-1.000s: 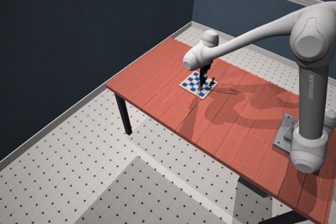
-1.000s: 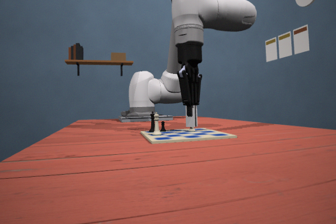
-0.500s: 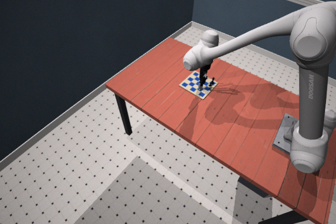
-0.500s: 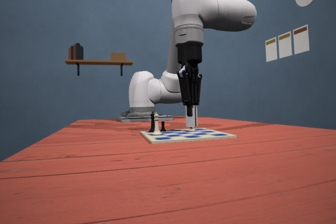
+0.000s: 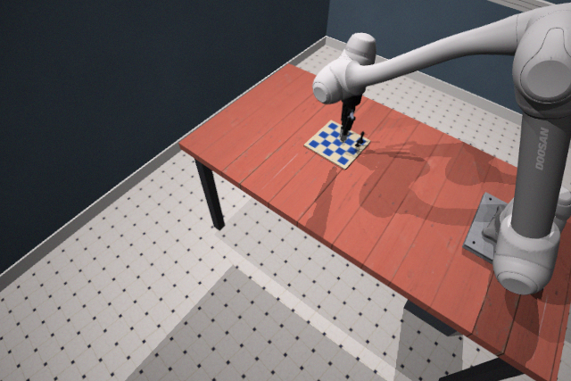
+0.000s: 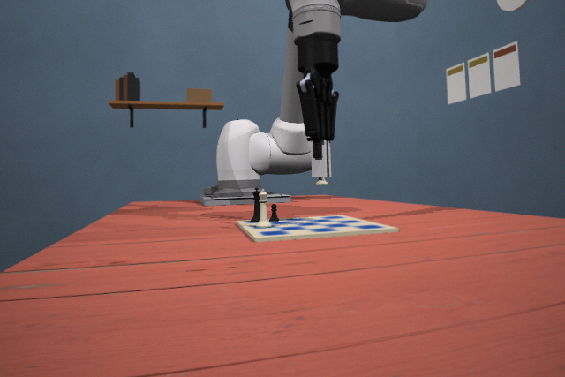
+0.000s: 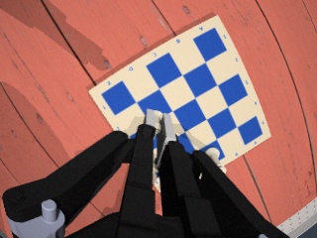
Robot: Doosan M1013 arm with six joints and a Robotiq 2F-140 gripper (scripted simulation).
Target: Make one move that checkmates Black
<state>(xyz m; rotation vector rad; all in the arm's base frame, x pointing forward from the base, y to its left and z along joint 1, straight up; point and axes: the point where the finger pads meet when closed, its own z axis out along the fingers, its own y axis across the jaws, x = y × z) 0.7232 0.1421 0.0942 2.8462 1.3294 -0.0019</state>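
Right now the chessboard is 120 mm below my hand, 40 mm to the right of it and 40 mm ahead of it. From my hand the other things lie so: black pawn: 100 mm below, 90 mm to the right, 30 mm behind; black king: 120 mm to the right, 80 mm below, 20 mm behind; tall white piece: 110 mm to the right, 80 mm below, 50 mm ahead.
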